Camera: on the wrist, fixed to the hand. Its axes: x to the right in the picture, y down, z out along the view.
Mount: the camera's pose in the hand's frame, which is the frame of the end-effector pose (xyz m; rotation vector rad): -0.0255 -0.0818 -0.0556 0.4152 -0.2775 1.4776
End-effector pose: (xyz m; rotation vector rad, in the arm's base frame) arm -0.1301 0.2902 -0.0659 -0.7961 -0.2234 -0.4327
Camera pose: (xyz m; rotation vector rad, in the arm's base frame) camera -0.1882 0.2064 -0.0604 -0.4314 0.0600 1.0913
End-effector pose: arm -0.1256 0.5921 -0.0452 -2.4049 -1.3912 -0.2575
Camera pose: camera -0.2082 0.5876 0.0147 -2.4347 0.4751 0.6693
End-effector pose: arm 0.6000 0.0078 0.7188 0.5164 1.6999 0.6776
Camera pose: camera 0.5529 -0.0782 0.6903 2.1210 0.9479 1.1576
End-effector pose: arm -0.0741 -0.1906 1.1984 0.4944 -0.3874 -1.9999
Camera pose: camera -0.0979 -0.1344 1.1165 0.0604 -0.9850 -0.5288
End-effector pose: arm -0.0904 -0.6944 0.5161 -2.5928 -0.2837 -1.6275
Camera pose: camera -0.1661 -0.6258 0.5142 -1.7258 0.9404 -0.5534
